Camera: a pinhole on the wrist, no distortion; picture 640 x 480 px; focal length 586.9 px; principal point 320.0 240.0 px. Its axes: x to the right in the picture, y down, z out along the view. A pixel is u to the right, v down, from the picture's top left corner.
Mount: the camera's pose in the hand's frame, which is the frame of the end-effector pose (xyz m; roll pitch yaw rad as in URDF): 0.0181 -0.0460 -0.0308 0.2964 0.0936 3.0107
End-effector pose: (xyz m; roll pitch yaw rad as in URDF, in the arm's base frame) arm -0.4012 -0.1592 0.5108 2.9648 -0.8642 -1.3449
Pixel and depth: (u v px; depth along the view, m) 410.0 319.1 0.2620
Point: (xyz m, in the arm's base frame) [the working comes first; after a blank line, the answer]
In the camera's frame: 0.0402 0.0353 0.2620

-0.4126 -0.3074 0.3369
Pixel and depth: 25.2 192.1 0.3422
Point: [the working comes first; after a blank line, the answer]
In the camera's frame: -0.1719 -0.0279 0.3422

-0.4374 -0.5083 0.4570
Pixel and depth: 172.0 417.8 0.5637
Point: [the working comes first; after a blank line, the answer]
In the camera's frame: -0.1421 0.1708 0.5637

-0.3328 -0.6575 0.2199
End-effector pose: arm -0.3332 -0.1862 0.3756 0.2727 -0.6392 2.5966
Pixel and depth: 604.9 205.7 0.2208
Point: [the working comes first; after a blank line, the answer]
In the camera's frame: 0.1072 -0.0129 0.2208

-0.1791 -0.2800 0.4559
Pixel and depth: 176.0 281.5 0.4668
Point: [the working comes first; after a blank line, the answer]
In the camera's frame: -0.1145 0.0330 0.4668

-0.1474 -0.2169 0.7827
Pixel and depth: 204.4 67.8 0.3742
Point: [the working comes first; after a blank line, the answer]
In the camera's frame: -0.0737 -0.1098 0.3742

-0.2627 -0.3155 0.6955
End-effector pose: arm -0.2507 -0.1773 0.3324 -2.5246 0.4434 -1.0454
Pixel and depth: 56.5 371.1 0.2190
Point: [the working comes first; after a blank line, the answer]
In the camera's frame: -0.0983 0.0489 0.2190

-0.1091 -0.1260 0.1631
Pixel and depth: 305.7 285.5 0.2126
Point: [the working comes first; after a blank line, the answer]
In the camera's frame: -0.0052 0.0165 0.2126

-0.1902 -0.0805 0.1968
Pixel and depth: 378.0 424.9 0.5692
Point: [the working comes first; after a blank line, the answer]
In the camera's frame: 0.0563 0.1793 0.5692

-0.0812 0.2337 -0.0196
